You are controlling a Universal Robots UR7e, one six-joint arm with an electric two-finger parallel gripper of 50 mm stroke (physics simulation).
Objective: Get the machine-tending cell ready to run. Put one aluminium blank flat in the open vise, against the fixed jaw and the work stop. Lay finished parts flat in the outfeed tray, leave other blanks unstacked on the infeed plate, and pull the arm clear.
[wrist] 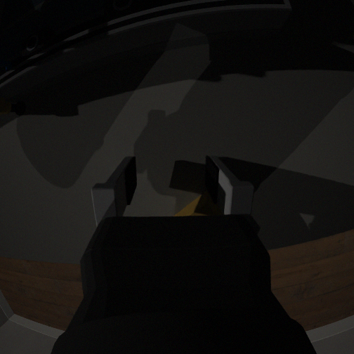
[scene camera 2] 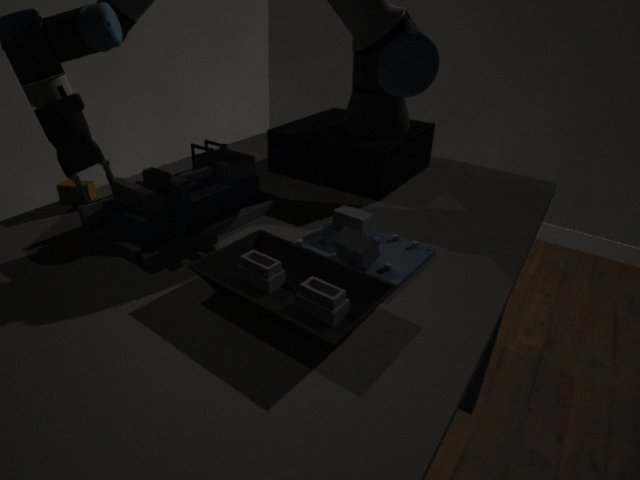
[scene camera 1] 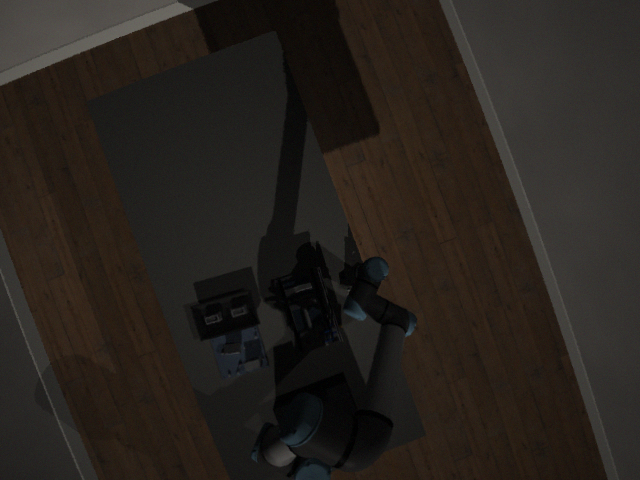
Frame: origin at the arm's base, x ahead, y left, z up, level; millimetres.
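Seen in the pictures: arm's base, link origin: (scene camera 2: pixel 375 128).
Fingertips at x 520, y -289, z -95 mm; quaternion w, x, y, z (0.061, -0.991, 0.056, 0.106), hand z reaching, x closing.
Offsets run from my fingertips to a thing's top centre.
The dark vise @[63 mm back, 184 mm left, 91 mm up] (scene camera 1: pixel 305 315) (scene camera 2: pixel 206 196) stands beside the gripper; whether a blank lies between its jaws is too dark to tell. Two pale finished parts with rectangular pockets, one (scene camera 1: pixel 212 317) (scene camera 2: pixel 262 271) and another (scene camera 1: pixel 238 311) (scene camera 2: pixel 324 301), sit apart in the black outfeed tray (scene camera 1: pixel 227 331) (scene camera 2: pixel 330 271). On the blue infeed plate @[159 mm back, 489 mm left, 0 mm up] (scene camera 1: pixel 222 361) (scene camera 2: pixel 405 259), one grey blank @[130 mm back, 503 mm left, 46 mm up] (scene camera 1: pixel 231 348) (scene camera 2: pixel 356 248) looks tilted; another blank @[209 mm back, 443 mm left, 36 mm up] (scene camera 1: pixel 252 364) (scene camera 2: pixel 353 218) is beside it. My gripper (scene camera 2: pixel 98 197) (wrist: pixel 170 170) is open and empty, low at the vise's outer side.
A yellow block @[28 mm ahead, 52 mm right, 26 mm up] (scene camera 2: pixel 77 191) (wrist: pixel 194 207) is near my fingers, partly hidden by the gripper in the wrist view. A long rim (wrist: pixel 240 11) crosses the top of the wrist view. The arm's dark base box (scene camera 2: pixel 330 149) stands behind the plate. Small pegs stick up from the infeed plate.
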